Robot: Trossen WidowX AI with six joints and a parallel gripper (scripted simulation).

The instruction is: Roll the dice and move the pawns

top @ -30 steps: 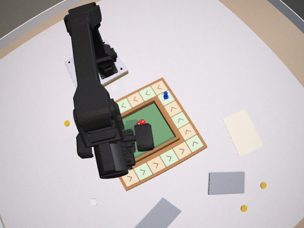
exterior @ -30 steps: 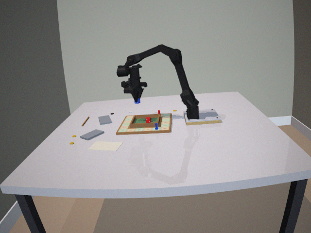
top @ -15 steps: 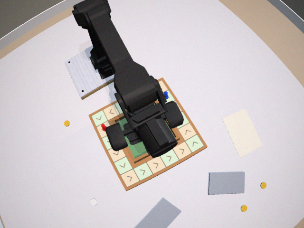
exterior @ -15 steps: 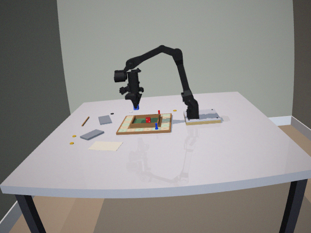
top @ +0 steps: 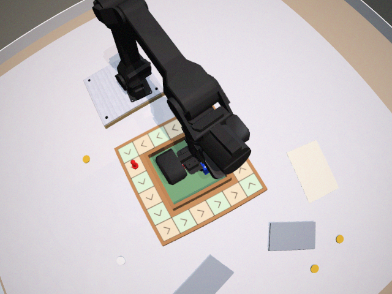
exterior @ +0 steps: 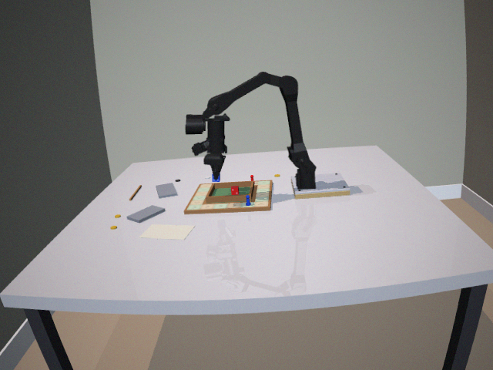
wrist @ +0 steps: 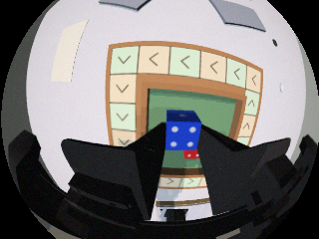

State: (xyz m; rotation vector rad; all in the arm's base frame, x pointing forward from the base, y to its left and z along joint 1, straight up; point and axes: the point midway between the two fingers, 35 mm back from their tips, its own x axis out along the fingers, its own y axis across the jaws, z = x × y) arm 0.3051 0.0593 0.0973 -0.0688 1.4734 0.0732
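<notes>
Right now my gripper tip is 100 mm past the red pawn, 150 mm to the left of it and 60 mm above it. Round my gripper tip: cream card (110 mm ahead, 250 mm to the left, 80 mm below); then green tray (40 mm behind, 30 mm to the right, 80 mm below); then blue pawn (110 mm behind, 80 mm to the left, 60 mm below).
</notes>
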